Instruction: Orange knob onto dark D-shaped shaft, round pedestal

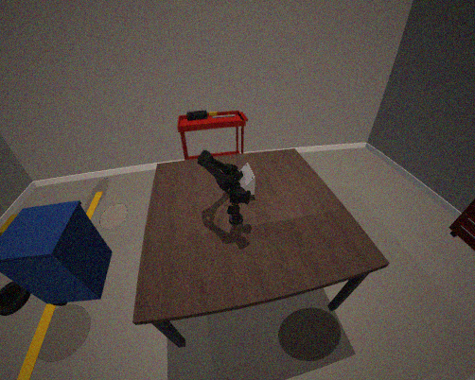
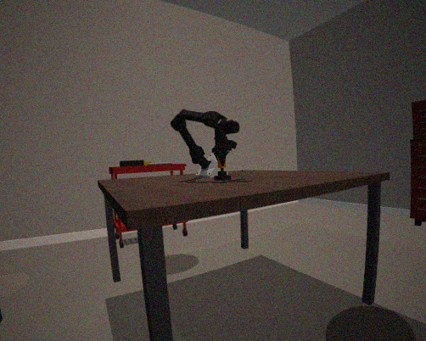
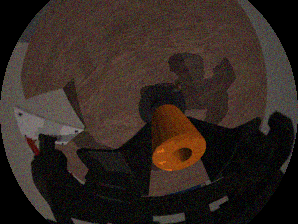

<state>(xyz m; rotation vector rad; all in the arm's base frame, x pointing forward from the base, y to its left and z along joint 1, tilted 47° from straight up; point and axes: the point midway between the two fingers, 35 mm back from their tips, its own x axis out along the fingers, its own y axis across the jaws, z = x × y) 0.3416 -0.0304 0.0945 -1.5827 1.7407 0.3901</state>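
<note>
The orange knob lies 2 cm above my gripper tip. The rest, counted from my gripper tip: round dark pedestal 4 cm below.
</note>
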